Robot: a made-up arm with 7 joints.
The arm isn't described. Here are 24 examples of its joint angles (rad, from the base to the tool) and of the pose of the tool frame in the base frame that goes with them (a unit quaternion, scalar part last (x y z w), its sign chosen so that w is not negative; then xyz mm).
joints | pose
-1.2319 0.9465 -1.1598 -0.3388 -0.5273 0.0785 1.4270 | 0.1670 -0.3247 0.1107 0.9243 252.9 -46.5 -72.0
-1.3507 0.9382 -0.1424 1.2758 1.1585 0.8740 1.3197 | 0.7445 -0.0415 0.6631 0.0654 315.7 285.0 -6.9
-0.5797 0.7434 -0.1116 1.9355 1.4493 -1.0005 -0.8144 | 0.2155 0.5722 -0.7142 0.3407 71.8 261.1 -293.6
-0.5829 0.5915 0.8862 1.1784 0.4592 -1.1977 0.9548 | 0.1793 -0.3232 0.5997 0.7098 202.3 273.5 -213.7
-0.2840 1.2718 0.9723 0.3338 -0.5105 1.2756 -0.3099 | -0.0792 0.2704 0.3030 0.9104 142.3 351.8 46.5
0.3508 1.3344 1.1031 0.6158 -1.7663 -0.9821 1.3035 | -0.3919 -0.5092 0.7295 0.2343 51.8 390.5 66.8
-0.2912 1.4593 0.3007 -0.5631 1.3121 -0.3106 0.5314 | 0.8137 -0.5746 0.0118 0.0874 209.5 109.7 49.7
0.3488 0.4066 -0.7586 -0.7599 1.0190 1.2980 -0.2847 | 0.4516 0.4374 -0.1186 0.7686 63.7 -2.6 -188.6
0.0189 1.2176 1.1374 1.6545 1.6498 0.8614 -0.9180 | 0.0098 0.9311 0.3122 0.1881 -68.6 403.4 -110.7
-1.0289 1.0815 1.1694 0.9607 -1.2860 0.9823 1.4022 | -0.5679 0.2952 0.4923 0.5899 215.0 358.6 10.3
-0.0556 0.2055 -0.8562 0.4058 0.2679 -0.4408 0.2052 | 0.1514 0.0490 -0.3986 0.9032 77.9 -71.2 -323.0
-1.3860 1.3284 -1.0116 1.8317 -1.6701 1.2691 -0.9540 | -0.5542 0.1997 0.0926 0.8028 167.9 366.8 -24.3
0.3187 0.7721 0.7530 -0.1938 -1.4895 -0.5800 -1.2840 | 0.0940 -0.4184 -0.3215 0.8443 106.9 287.9 -63.9
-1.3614 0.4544 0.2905 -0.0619 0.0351 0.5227 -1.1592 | 0.2592 -0.2411 -0.4268 0.8322 294.2 88.4 137.8
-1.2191 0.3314 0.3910 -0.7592 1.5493 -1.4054 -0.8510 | 0.9519 -0.2759 0.1262 0.0439 168.2 27.8 98.4
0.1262 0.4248 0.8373 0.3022 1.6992 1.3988 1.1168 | -0.7745 -0.2343 -0.5133 0.2860 19.9 300.6 -181.2
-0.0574 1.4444 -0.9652 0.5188 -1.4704 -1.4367 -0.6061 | 0.2247 -0.0524 -0.2578 0.9383 107.9 303.1 -172.7
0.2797 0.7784 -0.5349 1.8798 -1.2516 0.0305 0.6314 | 0.3971 0.5917 0.6684 0.2134 -193.5 326.2 -188.9
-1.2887 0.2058 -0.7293 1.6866 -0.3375 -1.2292 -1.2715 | 0.3519 -0.0818 -0.7189 0.5938 351.8 26.3 -169.8
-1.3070 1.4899 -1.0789 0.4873 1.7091 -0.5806 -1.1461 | -0.7449 -0.5825 0.2033 0.2539 303.4 243.7 -7.5
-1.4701 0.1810 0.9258 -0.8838 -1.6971 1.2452 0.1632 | -0.1432 -0.4613 -0.5181 0.7059 118.0 89.5 114.7
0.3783 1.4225 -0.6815 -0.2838 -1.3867 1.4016 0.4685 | 0.2257 0.9297 -0.0896 0.2768 -10.7 180.2 -211.9
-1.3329 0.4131 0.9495 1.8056 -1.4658 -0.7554 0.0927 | -0.6747 -0.0191 0.5910 0.4418 334.0 111.3 -202.0
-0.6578 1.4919 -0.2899 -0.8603 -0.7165 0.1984 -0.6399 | 0.4224 -0.0496 -0.6372 0.6427 186.8 38.7 13.9
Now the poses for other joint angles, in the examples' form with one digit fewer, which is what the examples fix.
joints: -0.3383 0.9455 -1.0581 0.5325 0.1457 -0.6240 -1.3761
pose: 0.249 0.376 -0.865 0.219 138 149 -305
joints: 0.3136 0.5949 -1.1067 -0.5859 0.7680 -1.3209 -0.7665
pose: 0.088 -0.542 -0.768 0.329 -33 -50 -159
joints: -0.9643 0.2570 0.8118 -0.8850 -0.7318 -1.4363 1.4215
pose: 0.726 0.679 -0.068 0.084 93 133 35
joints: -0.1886 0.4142 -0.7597 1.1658 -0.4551 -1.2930 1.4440
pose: 0.100 -0.041 0.498 0.860 79 113 -356
